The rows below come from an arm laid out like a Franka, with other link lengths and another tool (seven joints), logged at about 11 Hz.
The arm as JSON. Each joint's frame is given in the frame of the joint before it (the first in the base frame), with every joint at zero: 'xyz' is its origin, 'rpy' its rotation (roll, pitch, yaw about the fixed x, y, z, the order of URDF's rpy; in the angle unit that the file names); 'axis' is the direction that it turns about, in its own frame. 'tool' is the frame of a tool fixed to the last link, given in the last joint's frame.
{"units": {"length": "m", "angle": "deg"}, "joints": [
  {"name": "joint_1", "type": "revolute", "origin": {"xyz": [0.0, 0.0, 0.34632], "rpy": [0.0, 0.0, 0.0]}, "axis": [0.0, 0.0, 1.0]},
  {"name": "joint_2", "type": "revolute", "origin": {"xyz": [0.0, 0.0, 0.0], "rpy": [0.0, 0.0, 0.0]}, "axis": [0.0, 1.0, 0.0]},
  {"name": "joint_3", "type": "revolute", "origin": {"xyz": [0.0, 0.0, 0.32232], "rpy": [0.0, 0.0, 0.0]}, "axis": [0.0, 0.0, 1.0]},
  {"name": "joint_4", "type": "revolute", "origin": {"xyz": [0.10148, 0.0, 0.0], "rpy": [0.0, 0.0, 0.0]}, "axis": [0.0, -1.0, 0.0]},
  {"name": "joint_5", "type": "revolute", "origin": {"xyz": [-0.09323, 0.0, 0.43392], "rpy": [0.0, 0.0, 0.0]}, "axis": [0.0, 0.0, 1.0]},
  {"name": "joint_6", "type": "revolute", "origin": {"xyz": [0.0, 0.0, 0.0], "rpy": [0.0, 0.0, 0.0]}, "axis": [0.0, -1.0, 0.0]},
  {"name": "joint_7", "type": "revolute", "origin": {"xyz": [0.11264, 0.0, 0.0], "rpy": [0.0, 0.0, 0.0]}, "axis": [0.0, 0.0, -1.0]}
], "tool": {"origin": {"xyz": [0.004, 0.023, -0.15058], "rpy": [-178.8, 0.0, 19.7]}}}
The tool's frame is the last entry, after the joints.
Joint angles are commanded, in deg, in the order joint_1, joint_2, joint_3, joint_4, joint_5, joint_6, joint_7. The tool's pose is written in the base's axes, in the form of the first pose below.
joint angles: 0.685 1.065 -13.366 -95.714 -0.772 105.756 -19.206
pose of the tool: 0.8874 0.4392 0.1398 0.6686; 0.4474 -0.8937 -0.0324 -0.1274; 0.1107 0.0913 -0.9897 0.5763; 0 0 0 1
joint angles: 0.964 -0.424 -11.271 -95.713 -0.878 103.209 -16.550
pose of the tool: 0.8913 0.4361 0.1239 0.6623; 0.4416 -0.8970 -0.0191 -0.0991; 0.1028 0.0718 -0.9921 0.5878; 0 0 0 1
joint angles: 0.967 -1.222 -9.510 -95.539 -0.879 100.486 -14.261
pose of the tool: 0.8981 0.4293 0.0953 0.6564; 0.4320 -0.9018 -0.0085 -0.0779; 0.0823 0.0488 -0.9954 0.5928; 0 0 0 1
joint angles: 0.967 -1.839 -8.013 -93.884 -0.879 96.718 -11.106
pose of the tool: 0.9123 0.4034 0.0708 0.6497; 0.4045 -0.9145 -0.0015 -0.0600; 0.0641 0.0300 -0.9975 0.6080; 0 0 0 1
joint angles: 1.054 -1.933 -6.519 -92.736 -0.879 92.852 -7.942
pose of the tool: 0.9254 0.3781 0.0264 0.6435; 0.3781 -0.9257 0.0046 -0.0413; 0.0261 0.0057 -0.9996 0.6122; 0 0 0 1
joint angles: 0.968 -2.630 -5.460 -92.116 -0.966 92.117 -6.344
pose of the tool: 0.9292 0.3677 0.0369 0.6401; 0.3679 -0.9299 0.0035 -0.0305; 0.0356 0.0104 -0.9993 0.6245; 0 0 0 1
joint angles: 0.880 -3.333 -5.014 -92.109 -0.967 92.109 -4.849
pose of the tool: 0.9358 0.3491 0.0496 0.6375; 0.3493 -0.9370 0.0037 -0.0266; 0.0478 0.0139 -0.9988 0.6324; 0 0 0 1
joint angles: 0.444 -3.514 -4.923 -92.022 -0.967 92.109 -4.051
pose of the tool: 0.9423 0.3302 0.0546 0.6368; 0.3306 -0.9438 0.0033 -0.0305; 0.0526 0.0149 -0.9985 0.6353; 0 0 0 1
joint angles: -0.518 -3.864 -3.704 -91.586 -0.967 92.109 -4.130
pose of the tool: 0.9396 0.3355 0.0682 0.6353; 0.3361 -0.9418 0.0016 -0.0273; 0.0648 0.0214 -0.9977 0.6434; 0 0 0 1
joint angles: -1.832 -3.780 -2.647 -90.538 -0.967 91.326 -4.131
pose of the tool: 0.9410 0.3309 0.0713 0.6342; 0.3318 -0.9434 -0.0002 -0.0298; 0.0672 0.0239 -0.9975 0.6510; 0 0 0 1
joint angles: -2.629 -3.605 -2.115 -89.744 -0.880 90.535 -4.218
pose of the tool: 0.9422 0.3279 0.0684 0.6334; 0.3286 -0.9445 0.0005 -0.0322; 0.0648 0.0221 -0.9977 0.6550; 0 0 0 1
